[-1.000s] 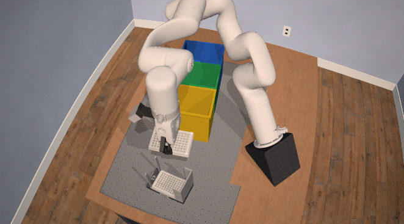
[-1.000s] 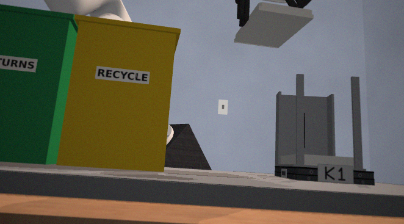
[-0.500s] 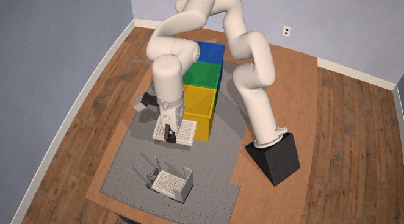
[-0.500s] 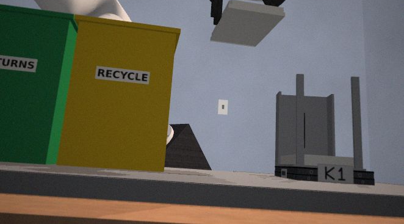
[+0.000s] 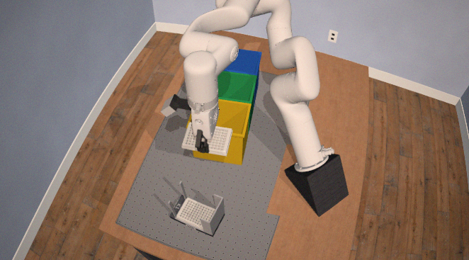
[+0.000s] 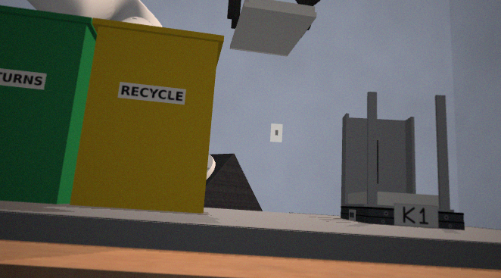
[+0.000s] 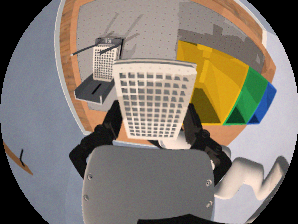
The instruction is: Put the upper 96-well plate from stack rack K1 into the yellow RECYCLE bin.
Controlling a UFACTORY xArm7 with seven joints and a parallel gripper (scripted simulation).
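My gripper is now 160 mm above the yellow bin, 130 mm to the left of it and 10 mm past it. Also, from my hand: green bin (260 mm to the right, 160 mm below, 20 mm behind); blue bin (390 mm to the right, 160 mm below, 30 mm behind); K1 sign (230 mm below, 140 mm to the left, 100 mm ahead).
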